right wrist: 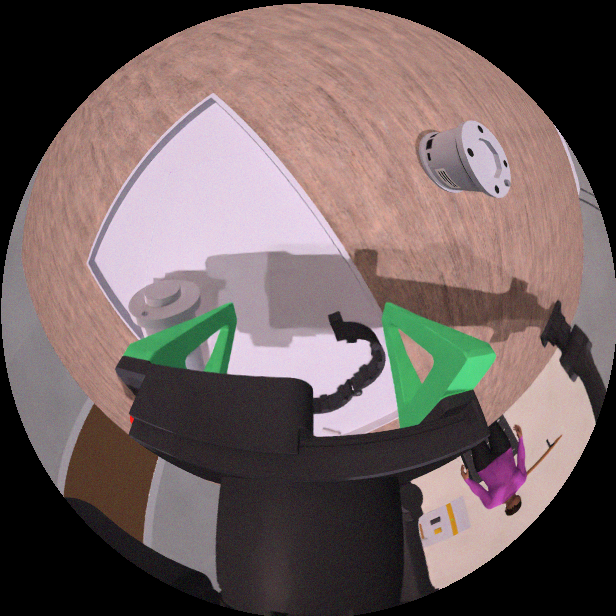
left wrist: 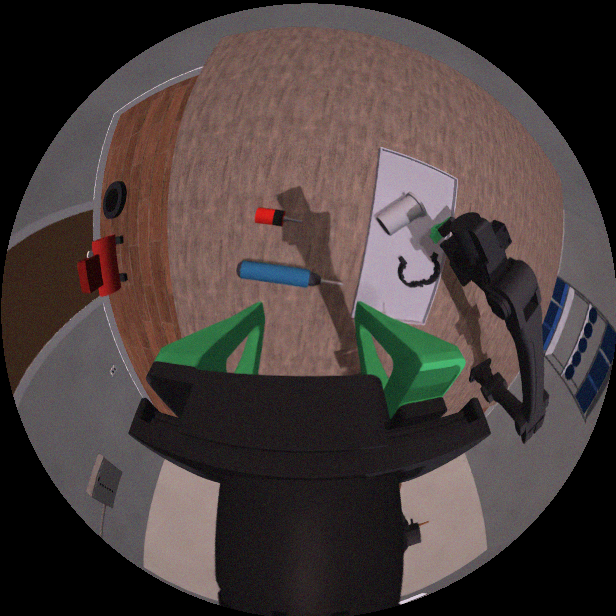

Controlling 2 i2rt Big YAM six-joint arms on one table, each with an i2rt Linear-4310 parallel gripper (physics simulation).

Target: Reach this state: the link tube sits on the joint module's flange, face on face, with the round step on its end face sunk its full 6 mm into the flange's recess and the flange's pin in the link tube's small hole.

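The grey link tube (left wrist: 397, 213) lies on its side on the white mat (left wrist: 405, 232). In the right wrist view its stepped end face (right wrist: 163, 298) shows just beyond my left finger. The joint module (right wrist: 466, 159) lies on its side on the bare table, off the mat, with its recessed flange facing the camera. My right gripper (right wrist: 307, 339) is open and empty, low over the mat beside the tube. It also shows in the left wrist view (left wrist: 441, 229). My left gripper (left wrist: 310, 333) is open and empty, high above the table.
A black cable chain (left wrist: 418, 272) lies on the mat, also in the right wrist view (right wrist: 356, 359). A red-handled tool (left wrist: 272, 216) and a blue-handled screwdriver (left wrist: 278, 273) lie left of the mat. A red clamp (left wrist: 102, 267) sits at the table's left edge.
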